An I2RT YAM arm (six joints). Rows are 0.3 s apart.
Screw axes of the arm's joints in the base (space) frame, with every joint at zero. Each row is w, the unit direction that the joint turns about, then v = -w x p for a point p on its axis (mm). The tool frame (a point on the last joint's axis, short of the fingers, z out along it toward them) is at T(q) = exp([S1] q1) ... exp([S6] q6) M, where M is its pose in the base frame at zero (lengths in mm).
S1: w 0 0 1 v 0.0 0.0 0.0
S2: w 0 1 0 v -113.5 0.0 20.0
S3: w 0 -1 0 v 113.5 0.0 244.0
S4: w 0 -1 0 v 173.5 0.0 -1.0
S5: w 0 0 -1 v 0.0 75.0 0.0
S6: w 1 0 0 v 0.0 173.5 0.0
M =
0 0 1 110.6
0 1 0 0.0
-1 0 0 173.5
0 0 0 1
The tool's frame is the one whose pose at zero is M.
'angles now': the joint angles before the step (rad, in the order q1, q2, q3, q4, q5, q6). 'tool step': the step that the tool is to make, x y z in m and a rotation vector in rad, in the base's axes. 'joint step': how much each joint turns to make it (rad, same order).
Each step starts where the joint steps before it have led.
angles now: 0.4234, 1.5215, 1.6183, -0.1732, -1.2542, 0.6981
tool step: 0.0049, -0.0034, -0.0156, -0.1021, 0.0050, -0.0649
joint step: -0.0128, 0.0281, 0.0559, -0.2887, 0.0702, -0.2287
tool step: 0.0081, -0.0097, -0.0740, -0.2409, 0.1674, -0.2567
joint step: -0.0212, -0.0168, -0.2055, -0.1097, 0.2809, -0.0559
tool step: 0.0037, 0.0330, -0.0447, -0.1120, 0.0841, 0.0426
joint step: 0.0874, 0.0901, -0.0387, -0.0195, 0.0771, -0.0327
